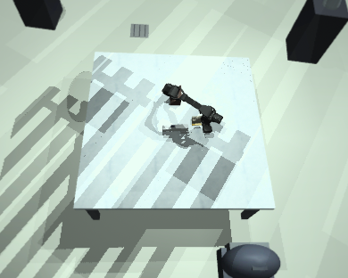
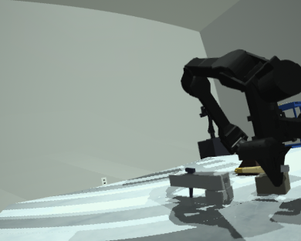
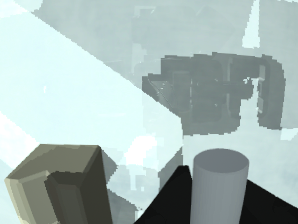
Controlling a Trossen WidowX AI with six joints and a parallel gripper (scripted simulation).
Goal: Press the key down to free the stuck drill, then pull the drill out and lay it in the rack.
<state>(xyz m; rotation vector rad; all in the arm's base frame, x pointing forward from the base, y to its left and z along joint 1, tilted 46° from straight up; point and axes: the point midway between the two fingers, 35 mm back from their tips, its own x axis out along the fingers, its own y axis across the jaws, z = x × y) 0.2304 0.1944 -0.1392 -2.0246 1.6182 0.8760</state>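
The drill is 4 cm to the right of my gripper tip, 3 cm above it and 1 cm ahead of it. Round my gripper tip: grey block (20 cm to the right, 5 cm ahead, 1 cm above); thin dark pin (22 cm to the right, 6 cm ahead, 2 cm above).
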